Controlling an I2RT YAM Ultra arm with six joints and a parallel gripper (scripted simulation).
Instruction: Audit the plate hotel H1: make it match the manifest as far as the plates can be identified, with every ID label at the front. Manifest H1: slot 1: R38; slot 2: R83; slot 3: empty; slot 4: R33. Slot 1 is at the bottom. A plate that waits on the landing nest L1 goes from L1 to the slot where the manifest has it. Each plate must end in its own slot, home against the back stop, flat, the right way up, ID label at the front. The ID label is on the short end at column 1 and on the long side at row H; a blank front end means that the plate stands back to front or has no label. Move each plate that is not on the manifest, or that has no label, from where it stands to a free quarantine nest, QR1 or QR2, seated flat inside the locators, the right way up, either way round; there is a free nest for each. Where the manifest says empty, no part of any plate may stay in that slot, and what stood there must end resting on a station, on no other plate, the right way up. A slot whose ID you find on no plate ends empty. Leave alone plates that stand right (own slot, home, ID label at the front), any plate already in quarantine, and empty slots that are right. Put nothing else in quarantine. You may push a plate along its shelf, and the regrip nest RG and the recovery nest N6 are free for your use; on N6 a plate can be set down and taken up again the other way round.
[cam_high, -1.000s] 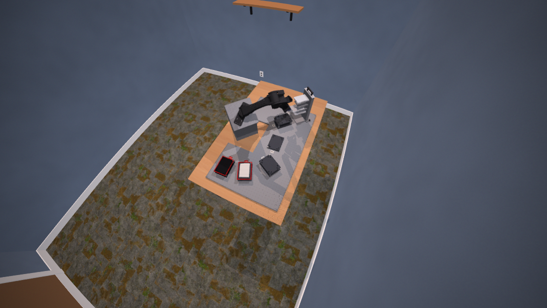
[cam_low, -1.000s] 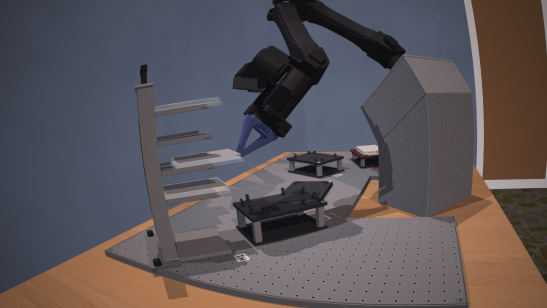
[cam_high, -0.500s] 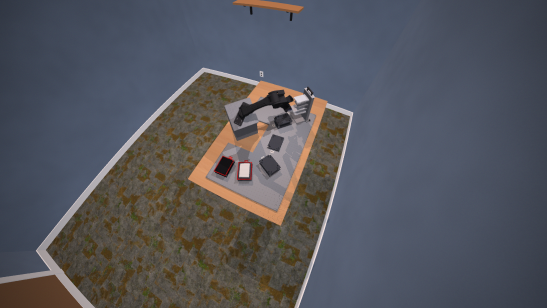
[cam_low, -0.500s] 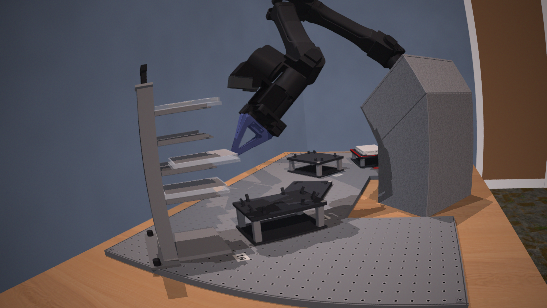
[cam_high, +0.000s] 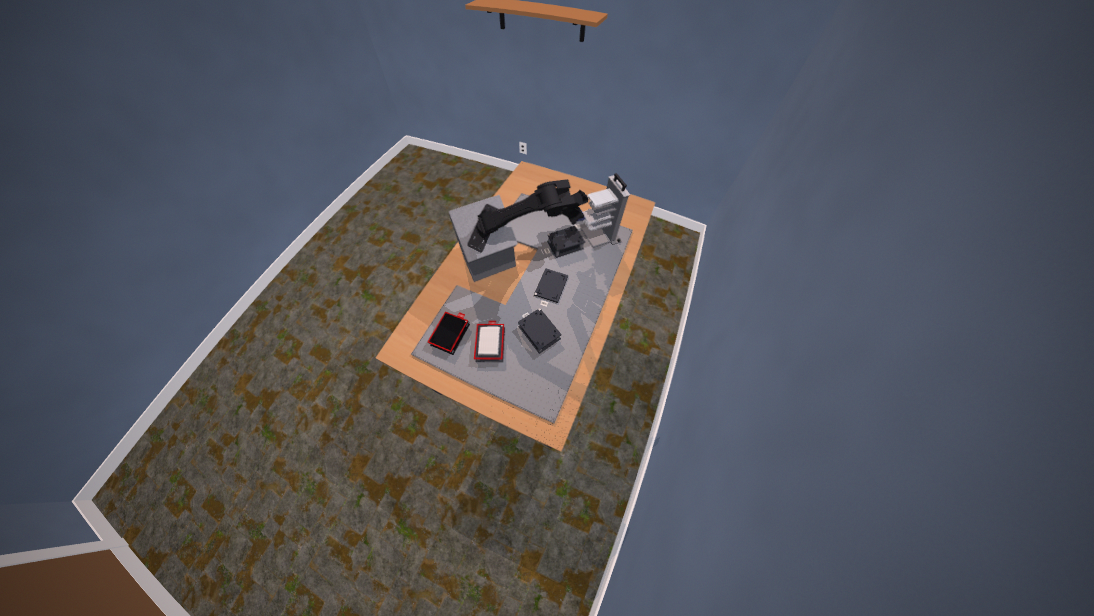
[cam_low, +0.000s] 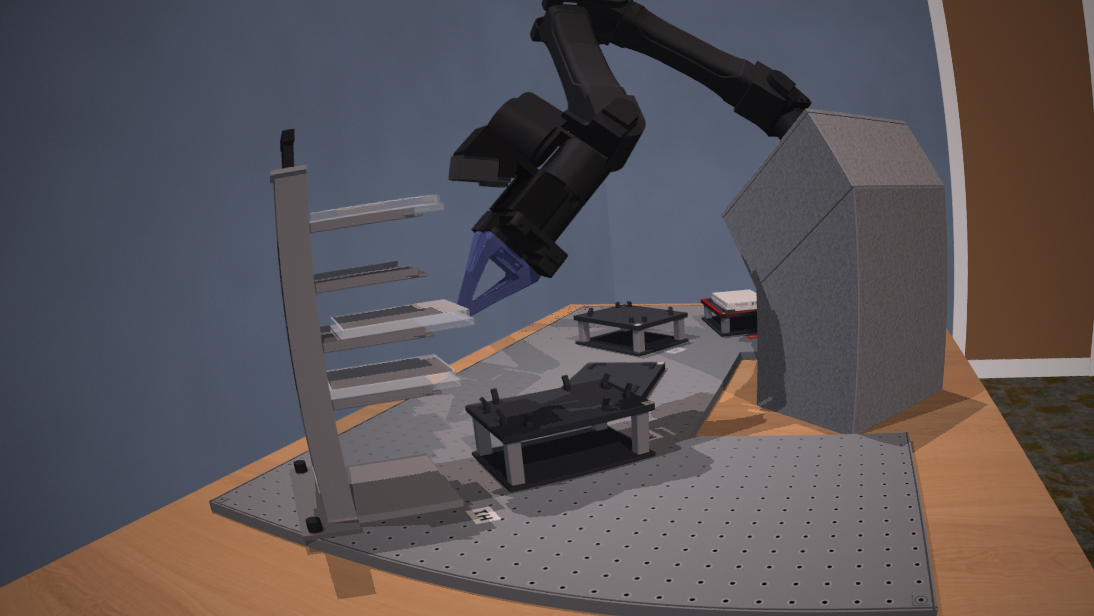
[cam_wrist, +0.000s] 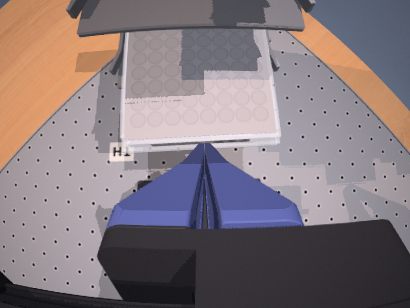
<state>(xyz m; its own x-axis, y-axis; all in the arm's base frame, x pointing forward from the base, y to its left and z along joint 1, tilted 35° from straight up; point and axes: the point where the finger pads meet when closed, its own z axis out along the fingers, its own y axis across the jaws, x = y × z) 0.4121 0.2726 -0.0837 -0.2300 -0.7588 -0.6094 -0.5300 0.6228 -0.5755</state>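
My hand is 7 cm past the regrip nest RG, 4 cm to the left of it and 12 cm above it. The rest, counted from my hand: plate hotel H1: 13 cm ahead, 11 cm to the left, 1 cm below; then flat nest N6: 8 cm behind, 31 cm to the right, 17 cm below; then H1 tag: 3 cm behind, 11 cm to the left, 17 cm below.
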